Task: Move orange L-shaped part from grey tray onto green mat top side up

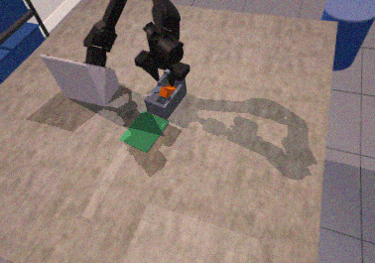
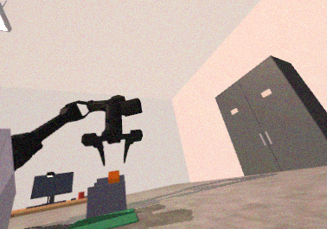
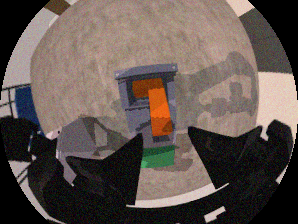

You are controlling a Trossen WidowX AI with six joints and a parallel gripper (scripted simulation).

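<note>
Now: gripper tip 10 mm past the orange L-shaped part, 40 mm to the right of it and 80 mm above it. Round my gripper tip: green mat 40 mm behind, 140 mm to the right, 130 mm below.
</note>
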